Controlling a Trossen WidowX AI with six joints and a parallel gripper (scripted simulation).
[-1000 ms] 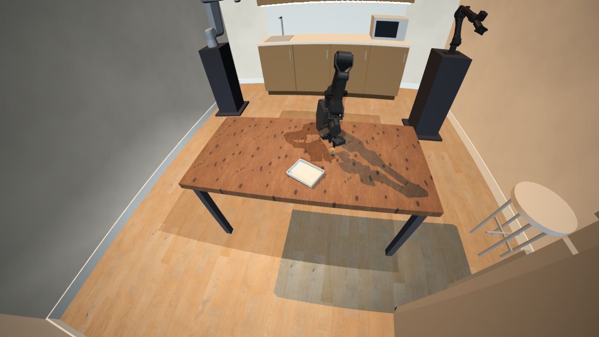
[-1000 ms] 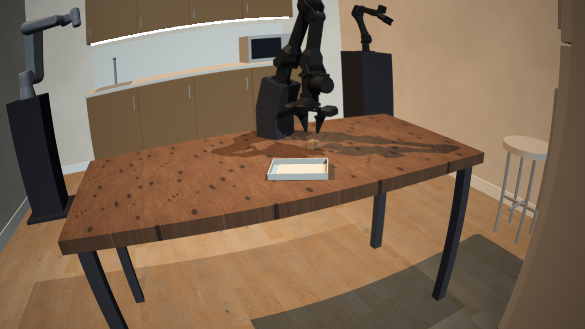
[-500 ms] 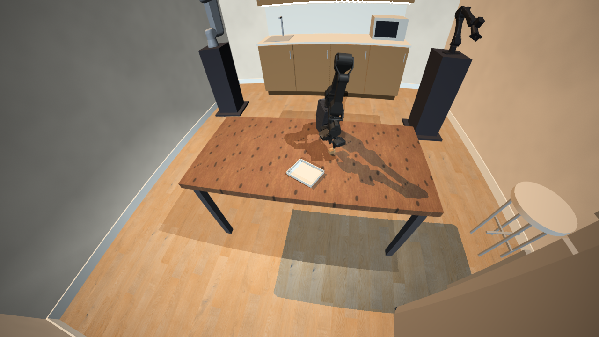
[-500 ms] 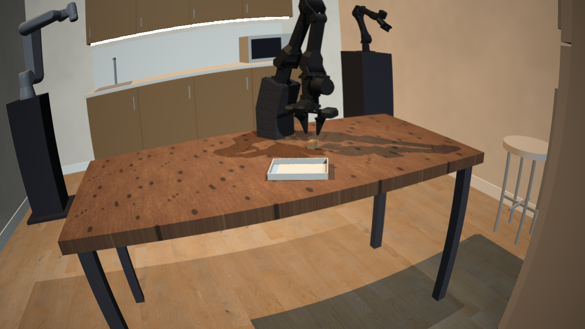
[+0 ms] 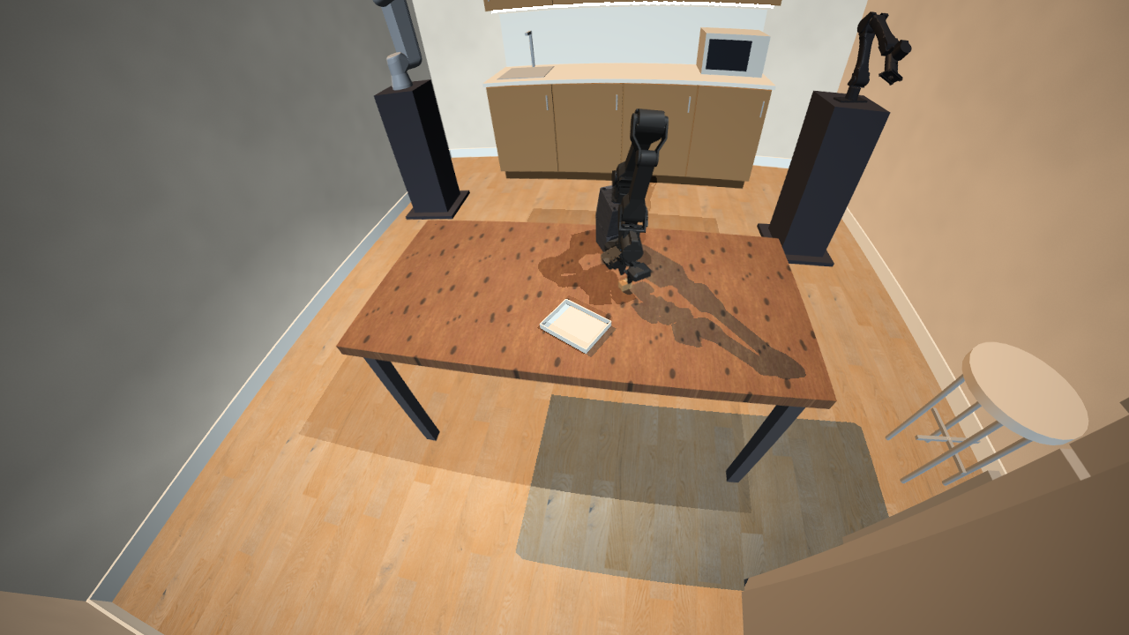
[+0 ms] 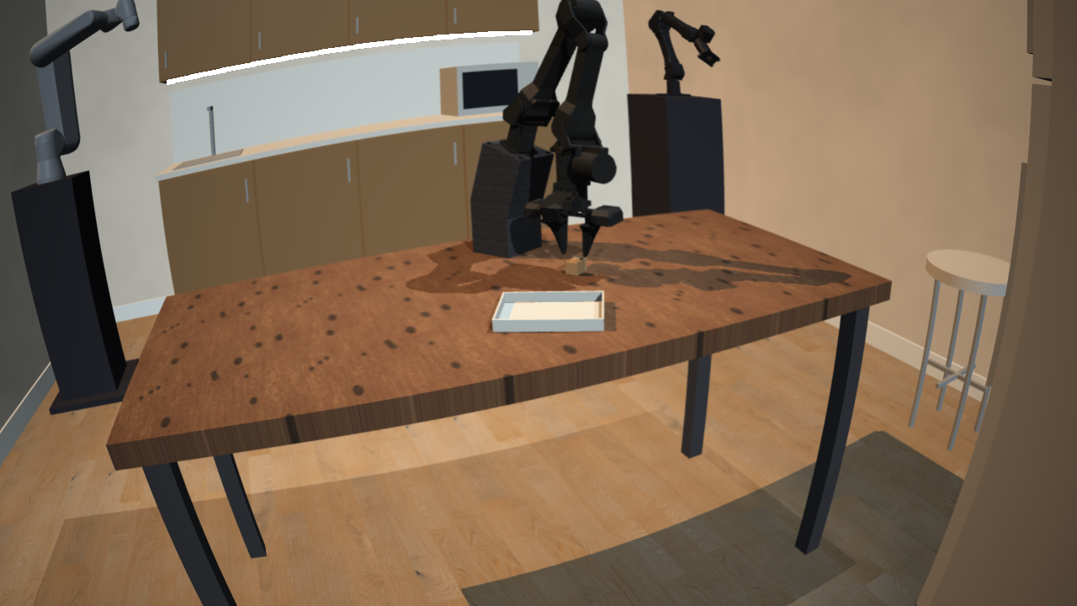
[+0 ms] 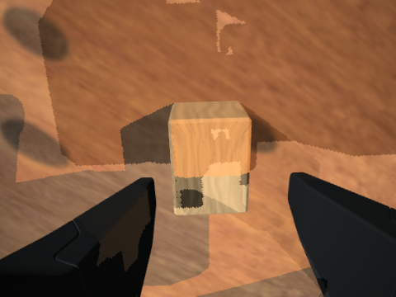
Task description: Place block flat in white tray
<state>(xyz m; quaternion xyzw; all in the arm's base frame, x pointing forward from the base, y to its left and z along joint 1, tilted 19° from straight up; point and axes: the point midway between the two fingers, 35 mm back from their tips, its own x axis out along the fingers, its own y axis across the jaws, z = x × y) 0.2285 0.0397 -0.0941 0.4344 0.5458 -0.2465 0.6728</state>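
My gripper is now 60 mm above the wooden block. Also, from my hand: white tray 190 mm ahead, 140 mm to the right, 60 mm below.
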